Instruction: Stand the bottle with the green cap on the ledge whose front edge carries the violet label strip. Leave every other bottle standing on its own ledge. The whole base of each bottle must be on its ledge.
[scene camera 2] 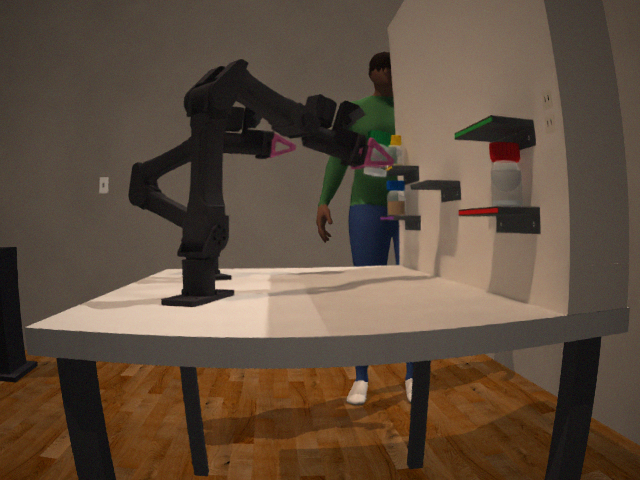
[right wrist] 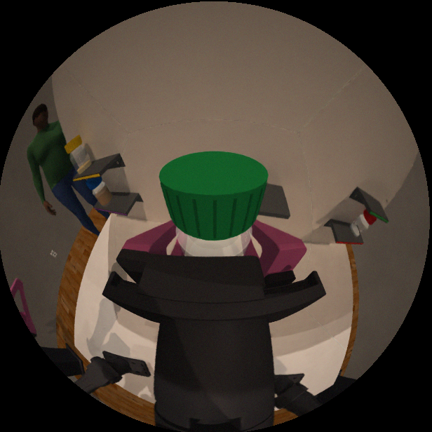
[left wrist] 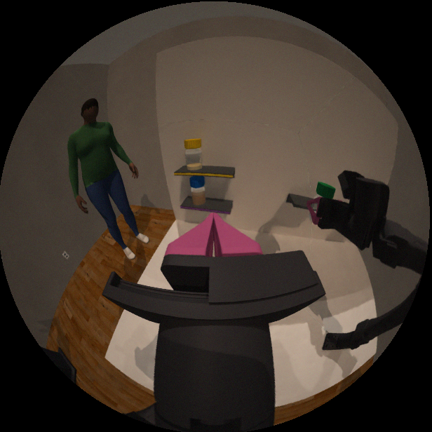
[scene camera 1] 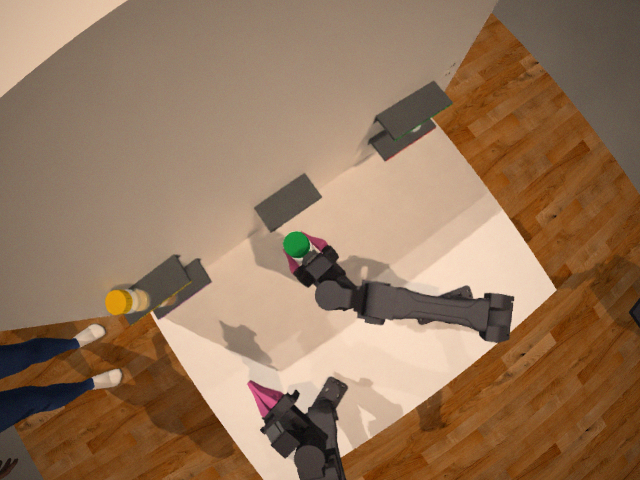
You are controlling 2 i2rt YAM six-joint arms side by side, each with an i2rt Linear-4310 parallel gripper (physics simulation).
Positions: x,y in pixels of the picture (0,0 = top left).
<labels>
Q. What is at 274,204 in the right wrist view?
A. A middle ledge.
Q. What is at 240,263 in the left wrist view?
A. My left gripper.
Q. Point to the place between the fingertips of my right gripper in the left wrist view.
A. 313,203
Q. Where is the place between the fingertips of my right gripper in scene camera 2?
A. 389,163
</labels>
